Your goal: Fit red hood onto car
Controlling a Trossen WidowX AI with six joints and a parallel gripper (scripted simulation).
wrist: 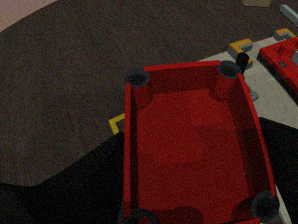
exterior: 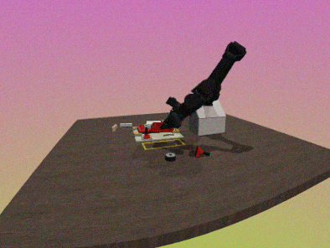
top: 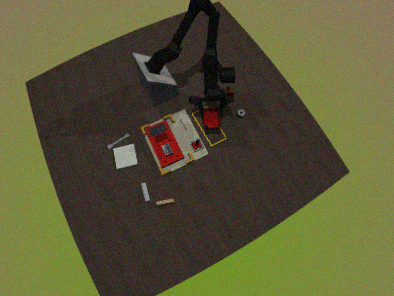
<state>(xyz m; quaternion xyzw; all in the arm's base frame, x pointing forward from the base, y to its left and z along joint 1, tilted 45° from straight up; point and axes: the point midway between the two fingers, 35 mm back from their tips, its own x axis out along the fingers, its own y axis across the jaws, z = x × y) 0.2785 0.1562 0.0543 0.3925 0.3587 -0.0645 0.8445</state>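
Right now the red hood is 1 cm below my gripper tip. Round my gripper tip: wooden peg: 34 cm to the right, 22 cm ahead, 8 cm below; black-and-white wheel: 17 cm to the left, 8 cm below, 1 cm ahead; jig plate: 19 cm to the right, 8 cm below, 1 cm behind.
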